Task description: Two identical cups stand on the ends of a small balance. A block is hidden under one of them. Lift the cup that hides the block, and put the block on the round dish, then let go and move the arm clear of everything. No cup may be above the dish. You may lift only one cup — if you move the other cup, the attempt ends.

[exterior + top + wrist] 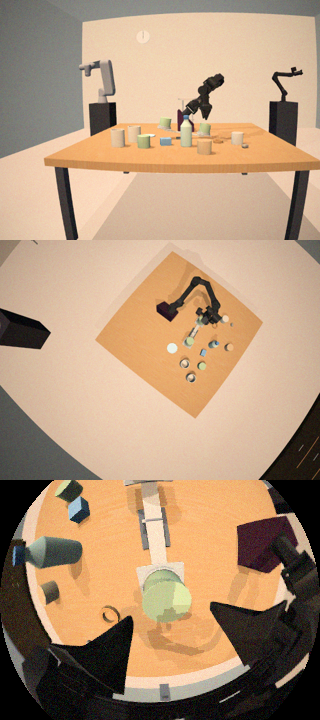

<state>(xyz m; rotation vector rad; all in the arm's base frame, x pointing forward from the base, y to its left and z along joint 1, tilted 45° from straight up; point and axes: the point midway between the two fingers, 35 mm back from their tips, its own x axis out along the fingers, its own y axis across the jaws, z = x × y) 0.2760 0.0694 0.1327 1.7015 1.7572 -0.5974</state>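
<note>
The pale green block lies 80 mm below my gripper tip. Also, from my gripper tip: bottle 230 mm ahead, 120 mm to the right, 10 mm below; then grey piece 290 mm ahead, 200 mm to the left, 110 mm below; then blue block 210 mm ahead, 230 mm to the right, 100 mm below.
</note>
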